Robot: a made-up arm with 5 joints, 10 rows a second.
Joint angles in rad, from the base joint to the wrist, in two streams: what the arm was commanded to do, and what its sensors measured. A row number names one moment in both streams.
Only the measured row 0 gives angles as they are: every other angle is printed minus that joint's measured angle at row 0.
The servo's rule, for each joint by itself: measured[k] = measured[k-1] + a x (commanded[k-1-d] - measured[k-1]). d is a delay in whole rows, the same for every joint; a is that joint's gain. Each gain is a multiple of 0.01, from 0.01 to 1. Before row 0 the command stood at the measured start. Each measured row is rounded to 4 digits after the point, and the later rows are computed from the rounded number. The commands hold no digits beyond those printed.
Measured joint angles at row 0:
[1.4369, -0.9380, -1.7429, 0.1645, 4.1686]
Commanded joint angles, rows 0 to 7:
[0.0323, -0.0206, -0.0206, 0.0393, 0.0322]
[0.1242, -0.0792, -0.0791, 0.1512, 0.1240]
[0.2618, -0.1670, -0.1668, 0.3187, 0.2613]
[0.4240, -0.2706, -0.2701, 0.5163, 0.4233]
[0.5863, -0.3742, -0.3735, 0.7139, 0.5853]
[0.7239, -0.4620, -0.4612, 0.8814, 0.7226]
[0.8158, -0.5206, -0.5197, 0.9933, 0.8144]
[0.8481, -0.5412, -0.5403, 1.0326, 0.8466]
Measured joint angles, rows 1 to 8:
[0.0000, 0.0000, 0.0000, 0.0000, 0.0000]
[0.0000, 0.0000, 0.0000, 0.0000, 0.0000]
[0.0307, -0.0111, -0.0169, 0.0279, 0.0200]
[0.1195, -0.0479, -0.0679, 0.1154, 0.0845]
[0.2547, -0.1122, -0.1490, 0.2597, 0.1941]
[0.4155, -0.1977, -0.2483, 0.4419, 0.3362]
[0.5778, -0.2930, -0.3510, 0.6350, 0.4906]
[0.7166, -0.3843, -0.4414, 0.8099, 0.6344]
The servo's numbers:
d 2
a 0.95 0.54 0.82 0.71 0.62

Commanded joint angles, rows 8 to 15:
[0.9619, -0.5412, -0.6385, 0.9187, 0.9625]
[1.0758, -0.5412, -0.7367, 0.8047, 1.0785]
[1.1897, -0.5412, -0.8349, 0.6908, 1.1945]
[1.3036, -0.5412, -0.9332, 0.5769, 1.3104]
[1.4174, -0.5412, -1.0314, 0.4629, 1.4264]
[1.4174, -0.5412, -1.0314, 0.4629, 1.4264]
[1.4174, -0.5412, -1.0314, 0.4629, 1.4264]
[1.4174, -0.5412, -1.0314, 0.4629, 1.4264]
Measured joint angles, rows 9 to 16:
[0.8108, -0.4579, -0.5056, 0.9401, 0.7460]
[0.8462, -0.5029, -0.5341, 1.0058, 0.8084]
[0.9561, -0.5236, -0.6197, 0.9440, 0.9039]
[1.0698, -0.5331, -0.7156, 0.8451, 1.0122]
[1.1837, -0.5375, -0.8134, 0.7355, 1.1252]
[1.2976, -0.5395, -0.9116, 0.6229, 1.2400]
[1.4114, -0.5404, -1.0098, 0.5093, 1.3556]
[1.4171, -0.5408, -1.0275, 0.4764, 1.3995]

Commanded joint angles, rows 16 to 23:
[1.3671, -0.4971, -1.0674, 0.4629, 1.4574]
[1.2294, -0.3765, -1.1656, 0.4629, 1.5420]
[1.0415, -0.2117, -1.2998, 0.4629, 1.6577]
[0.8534, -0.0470, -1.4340, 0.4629, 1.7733]
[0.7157, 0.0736, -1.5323, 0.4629, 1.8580]
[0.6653, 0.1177, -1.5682, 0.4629, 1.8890]
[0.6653, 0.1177, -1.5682, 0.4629, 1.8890]
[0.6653, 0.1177, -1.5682, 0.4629, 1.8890]
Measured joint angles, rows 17 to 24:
[1.4174, -0.5410, -1.0307, 0.4668, 1.4162]
[1.4174, -0.5411, -1.0313, 0.4640, 1.4225]
[1.3696, -0.5173, -1.0609, 0.4632, 1.4441]
[1.2364, -0.4413, -1.1468, 0.4630, 1.5048]
[1.0512, -0.3173, -1.2723, 0.4629, 1.5996]
[0.8633, -0.1713, -1.4049, 0.4629, 1.7073]
[0.7231, -0.0391, -1.5094, 0.4629, 1.8007]
[0.6682, 0.0456, -1.5576, 0.4629, 1.8554]

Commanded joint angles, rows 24 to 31:
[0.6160, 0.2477, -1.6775, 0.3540, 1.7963]
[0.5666, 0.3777, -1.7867, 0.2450, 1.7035]
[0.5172, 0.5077, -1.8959, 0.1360, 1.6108]
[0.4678, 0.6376, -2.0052, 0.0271, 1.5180]
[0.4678, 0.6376, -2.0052, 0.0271, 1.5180]
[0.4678, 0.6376, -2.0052, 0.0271, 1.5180]
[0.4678, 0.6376, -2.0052, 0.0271, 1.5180]
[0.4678, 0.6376, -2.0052, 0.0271, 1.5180]
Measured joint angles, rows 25 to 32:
[0.6654, 0.0845, -1.5663, 0.4629, 1.8762]
[0.6653, 0.1024, -1.5679, 0.4629, 1.8841]
[0.6185, 0.1809, -1.6578, 0.3856, 1.8297]
[0.5692, 0.2872, -1.7635, 0.2858, 1.7515]
[0.5198, 0.4063, -1.8721, 0.1794, 1.6643]
[0.4704, 0.5312, -1.9812, 0.0713, 1.5736]
[0.4679, 0.5887, -2.0009, 0.0399, 1.5391]
[0.4678, 0.6151, -2.0044, 0.0308, 1.5260]

